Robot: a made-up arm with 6 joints. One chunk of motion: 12 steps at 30 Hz.
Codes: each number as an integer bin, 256 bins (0 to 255) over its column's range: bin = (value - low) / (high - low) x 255, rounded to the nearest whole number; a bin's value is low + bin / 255 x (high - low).
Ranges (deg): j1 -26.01..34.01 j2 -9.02..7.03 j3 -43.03..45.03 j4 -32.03..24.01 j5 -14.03..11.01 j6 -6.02..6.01
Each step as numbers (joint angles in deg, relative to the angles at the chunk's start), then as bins.
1 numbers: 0.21 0.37 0.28 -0.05 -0.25 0.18
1 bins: 111 149 125 146 140 131
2 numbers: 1.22 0.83 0.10 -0.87 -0.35 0.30
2 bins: 116 156 125 142 139 134
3 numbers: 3.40 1.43 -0.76 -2.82 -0.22 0.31
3 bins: 125 166 122 133 141 134
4 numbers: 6.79 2.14 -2.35 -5.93 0.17 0.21
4 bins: 139 177 118 119 145 132
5 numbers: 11.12 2.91 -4.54 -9.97 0.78 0.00
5 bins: 158 190 111 100 151 128
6 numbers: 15.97 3.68 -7.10 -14.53 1.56 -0.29
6 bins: 178 202 104 80 159 121
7 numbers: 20.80 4.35 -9.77 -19.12 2.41 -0.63
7 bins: 199 212 96 59 167 114
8 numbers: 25.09 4.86 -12.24 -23.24 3.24 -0.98
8 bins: 217 221 89 40 176 107
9 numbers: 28.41 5.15 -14.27 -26.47 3.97 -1.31
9 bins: 231 225 83 25 183 100
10 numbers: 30.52 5.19 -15.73 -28.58 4.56 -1.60
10 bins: 240 226 79 16 189 94
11 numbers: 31.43 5.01 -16.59 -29.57 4.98 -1.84
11 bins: 244 223 77 11 194 89
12 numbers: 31.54 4.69 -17.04 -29.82 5.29 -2.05
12 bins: 245 218 75 10 197 84
